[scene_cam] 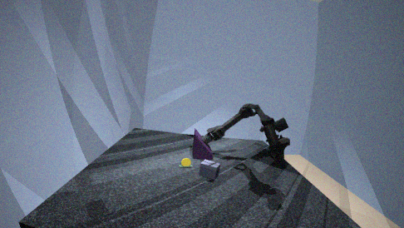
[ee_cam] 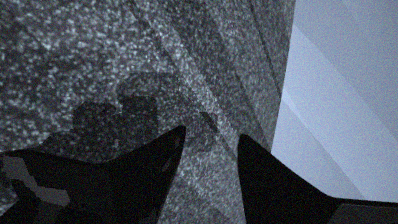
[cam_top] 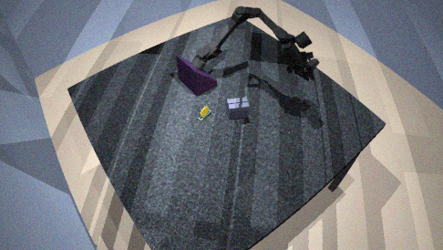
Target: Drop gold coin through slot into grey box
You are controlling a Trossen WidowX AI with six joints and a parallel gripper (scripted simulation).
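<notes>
The gold coin lies 45 cm to the right of my gripper tip, 25 cm behind it and 13 cm below it.
</notes>
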